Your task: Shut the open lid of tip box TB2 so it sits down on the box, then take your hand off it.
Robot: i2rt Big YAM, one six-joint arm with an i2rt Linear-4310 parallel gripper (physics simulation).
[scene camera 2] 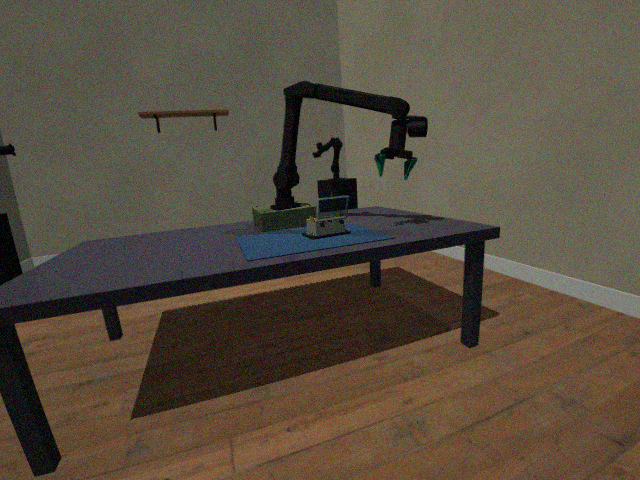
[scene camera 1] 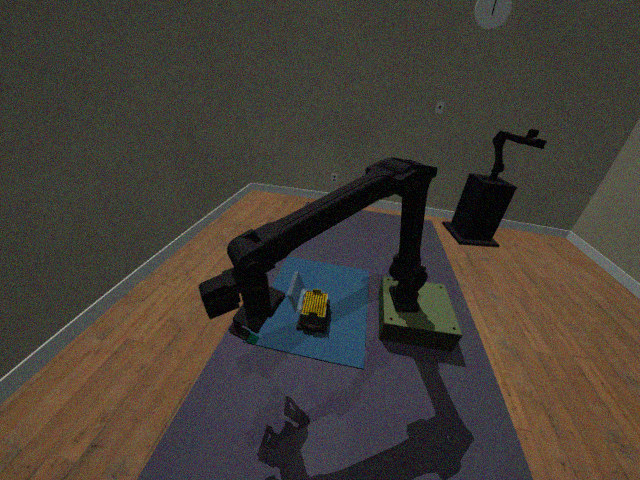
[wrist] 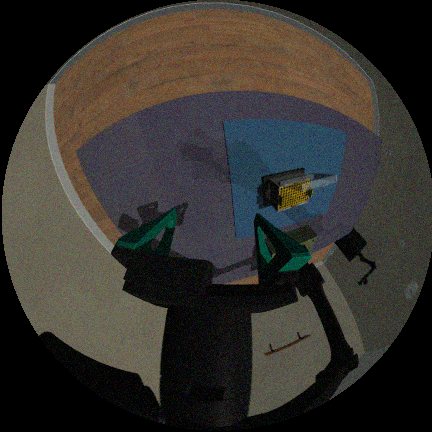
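Observation:
The tip box, pale grey with a yellow tip rack on top, stands upright on a dark base on the blue mat. Its translucent lid is open and stands up from the box's long side. The label TB2 is not readable. My gripper is open and empty, with green fingers wide apart. It hangs high above the table, to the right of the box in scene camera 2, apart from box and lid. In scene camera 1 the arm hides most of the fingers.
The arm's green base block stands on the purple table beside the mat. A second small arm on a black pedestal stands beyond the table.

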